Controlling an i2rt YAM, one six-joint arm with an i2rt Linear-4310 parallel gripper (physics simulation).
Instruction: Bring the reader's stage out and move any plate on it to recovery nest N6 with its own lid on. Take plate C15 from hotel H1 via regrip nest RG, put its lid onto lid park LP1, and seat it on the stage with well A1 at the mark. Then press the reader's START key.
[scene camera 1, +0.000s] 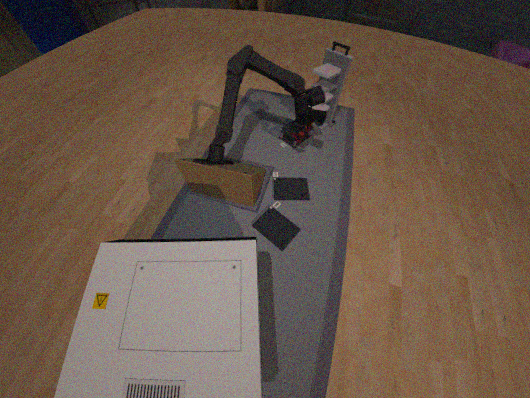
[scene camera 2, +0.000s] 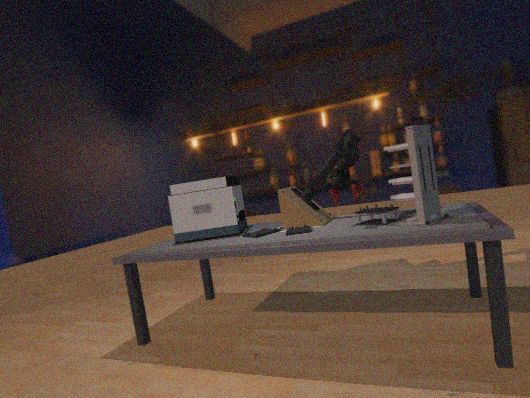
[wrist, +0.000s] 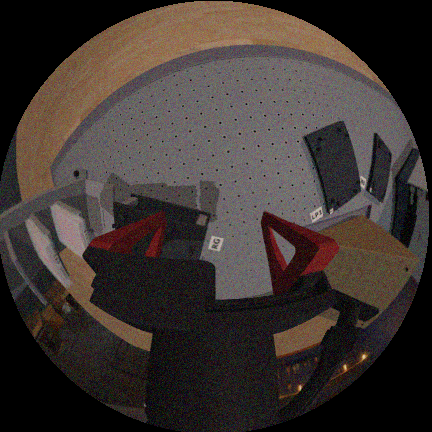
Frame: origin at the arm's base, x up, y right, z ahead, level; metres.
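Seen in the pictures: gripper, between the fingertips: (scene camera 1: 303, 137) (scene camera 2: 346, 203) (wrist: 213, 216); arm's base, origin of its link: (scene camera 1: 215, 162) (scene camera 2: 304, 199) (wrist: 350, 305).
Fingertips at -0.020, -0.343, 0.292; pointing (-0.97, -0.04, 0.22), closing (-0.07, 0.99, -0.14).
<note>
Offsets run from my fingertips to a thing's top centre, as dx, dy, dz. "pt": to the spot under its first point.
My gripper (scene camera 1: 301, 134) (scene camera 2: 345, 196) (wrist: 213, 216) is open and empty, above and beside regrip nest RG. The dark nest RG {-0.032, -0.116, -0.064} (scene camera 2: 377, 210) (wrist: 172, 210) is partly hidden behind the left finger in the wrist view; no plate can be made out on it. Hotel H1 (scene camera 1: 343, 70) (scene camera 2: 423, 175) stands beside the nest, with pale plates {+0.014, -0.278, +0.001} (wrist: 71, 227) on several levels. I cannot tell which is C15. Lid park LP1 {-0.088, +0.249, +0.037} (scene camera 1: 291, 189) (wrist: 336, 167) and nest N6 {-0.090, +0.459, +0.047} (scene camera 1: 276, 228) (wrist: 380, 167) are dark and look bare. The white reader {+0.221, +0.854, -0.050} (scene camera 1: 190, 305) (scene camera 2: 202, 212) shows a green light; its stage and START key cannot be made out.
The wooden arm base (scene camera 1: 225, 185) (scene camera 2: 300, 210) (wrist: 372, 260) stands between the reader and the hotel. The hotel has a handle {pt +0.316, -0.343, +0.032} (scene camera 1: 341, 46) on top. The grey perforated table top (scene camera 1: 300, 310) (scene camera 2: 310, 243) (wrist: 240, 110) has a raised-looking border and dark legs.
</note>
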